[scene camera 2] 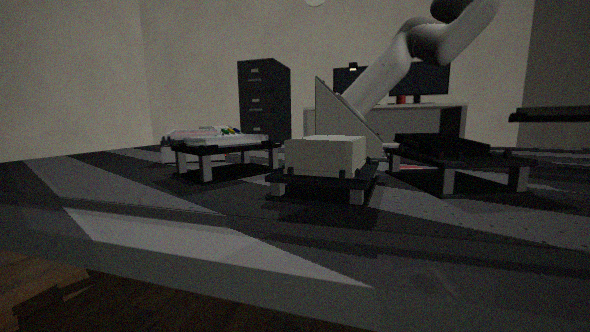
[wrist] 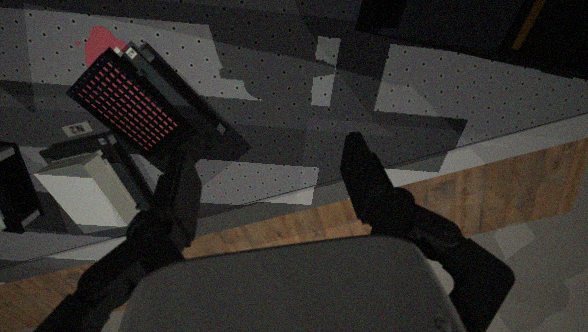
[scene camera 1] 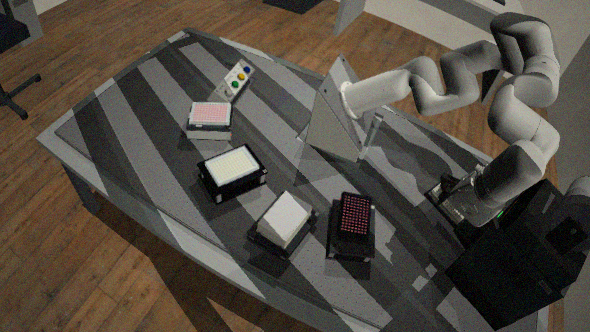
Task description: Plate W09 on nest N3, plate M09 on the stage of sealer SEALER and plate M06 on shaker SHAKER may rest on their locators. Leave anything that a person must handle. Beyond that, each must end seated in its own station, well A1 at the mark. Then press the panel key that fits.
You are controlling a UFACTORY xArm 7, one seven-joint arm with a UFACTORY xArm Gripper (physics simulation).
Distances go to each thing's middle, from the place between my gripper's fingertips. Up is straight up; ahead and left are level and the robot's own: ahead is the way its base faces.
Right now the black plate with red wells [scene camera 2: 428, 143] is 4 cm behind my hand, 20 cm to the right of it and 20 cm below it. Round my hand: lidded plate [scene camera 2: 318, 155] 6 cm ahead, 36 cm to the right, 21 cm below; shaker station [scene camera 1: 214, 132] 15 cm behind, 73 cm to the right, 23 cm below.
